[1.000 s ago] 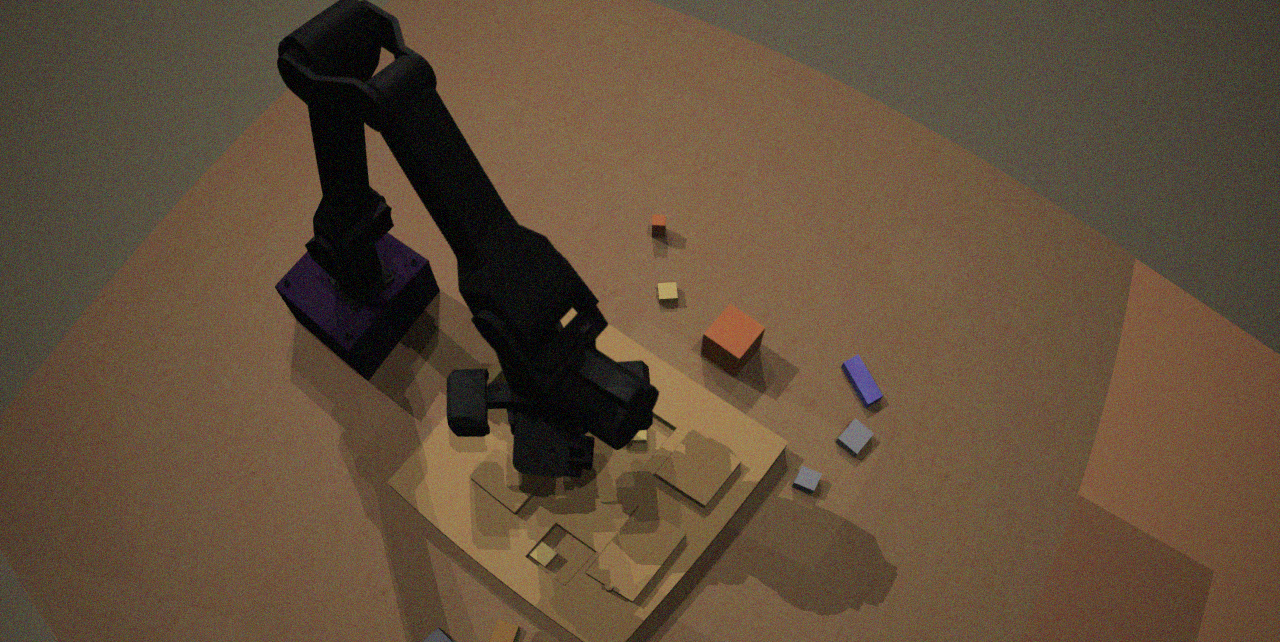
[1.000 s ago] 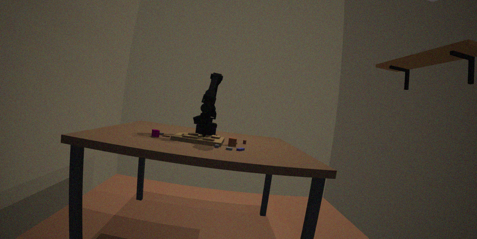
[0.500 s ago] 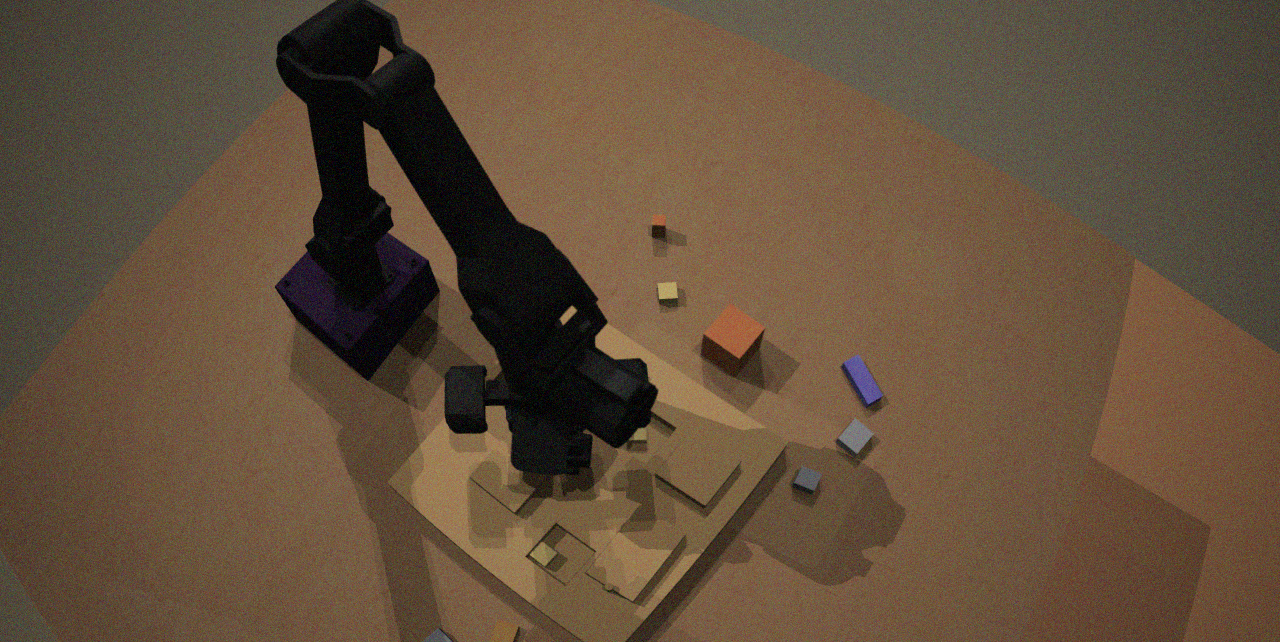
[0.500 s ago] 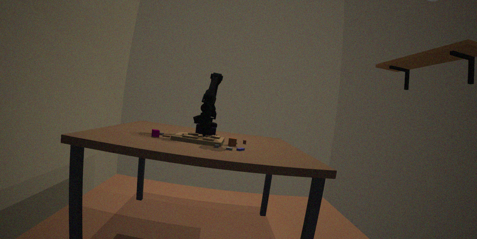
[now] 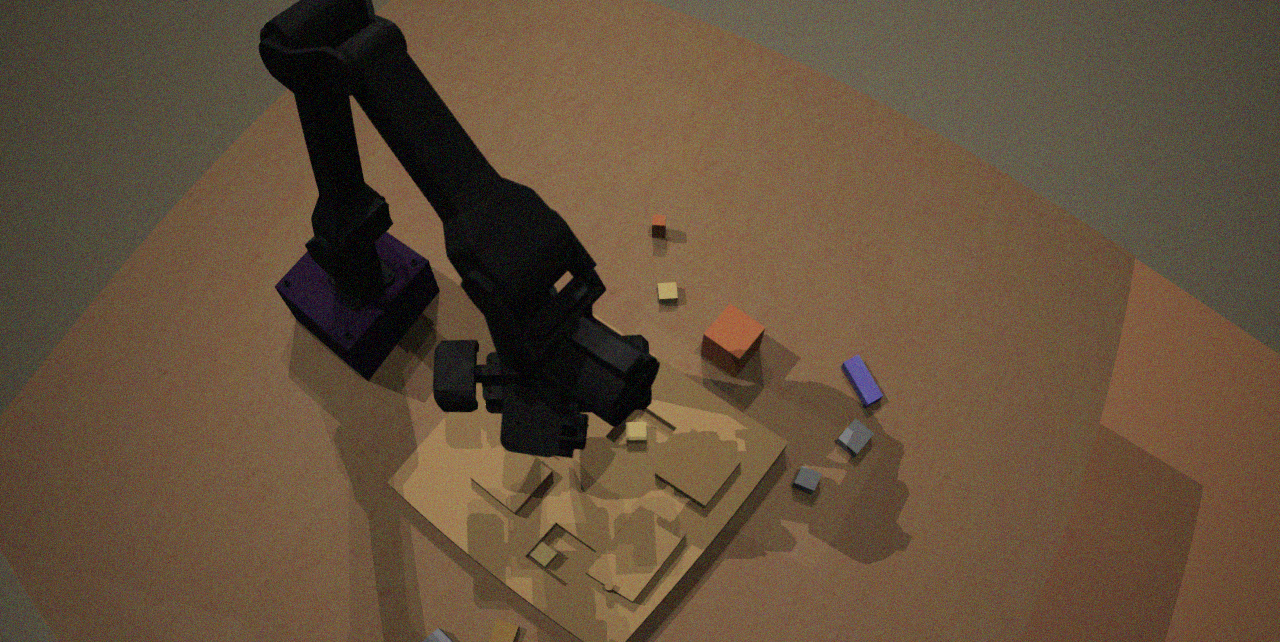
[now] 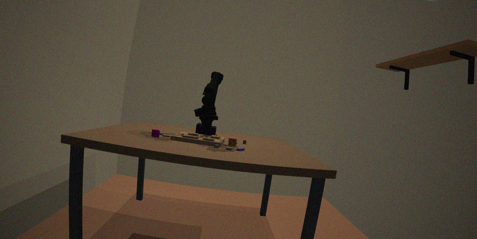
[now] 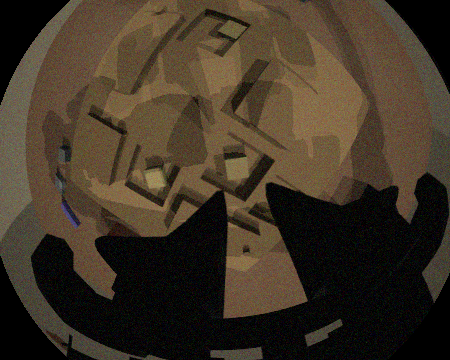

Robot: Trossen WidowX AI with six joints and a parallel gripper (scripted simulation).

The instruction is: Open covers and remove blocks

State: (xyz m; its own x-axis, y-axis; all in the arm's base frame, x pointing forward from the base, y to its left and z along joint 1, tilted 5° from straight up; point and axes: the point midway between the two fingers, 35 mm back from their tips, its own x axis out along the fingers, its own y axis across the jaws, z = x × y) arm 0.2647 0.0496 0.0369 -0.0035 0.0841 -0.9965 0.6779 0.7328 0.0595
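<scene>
Right now my gripper tip is 60 mm short of the tan puzzle board and 50 mm above it. The rest, counted from my gripper tip: small orange block: 250 mm to the left, 100 mm behind, 60 mm below; grey block: 260 mm to the right, 90 mm ahead, 60 mm below; orange cube: 200 mm to the left, 60 mm ahead, 40 mm below.
</scene>
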